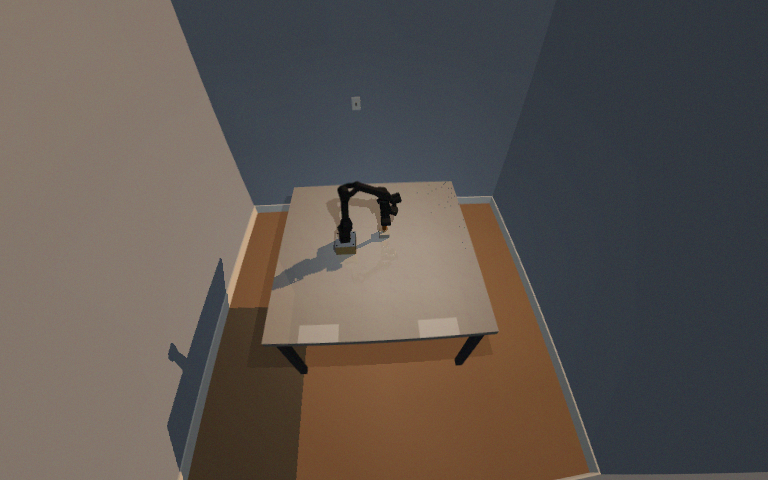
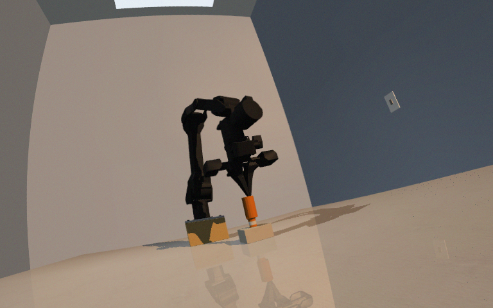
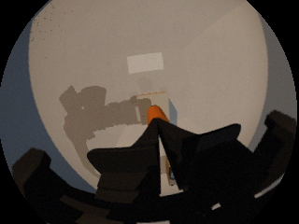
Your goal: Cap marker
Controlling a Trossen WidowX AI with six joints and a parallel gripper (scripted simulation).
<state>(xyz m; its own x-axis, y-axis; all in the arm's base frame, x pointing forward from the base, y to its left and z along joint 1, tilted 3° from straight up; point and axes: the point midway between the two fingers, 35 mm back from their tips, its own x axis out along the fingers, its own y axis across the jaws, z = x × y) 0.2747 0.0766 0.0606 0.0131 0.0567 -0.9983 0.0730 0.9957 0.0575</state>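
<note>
My gripper tip is 1 cm past the orange cap and 3 cm above it. From my gripper tip the other things lie so: tan holder block: 1 cm behind, 9 cm below.
</note>
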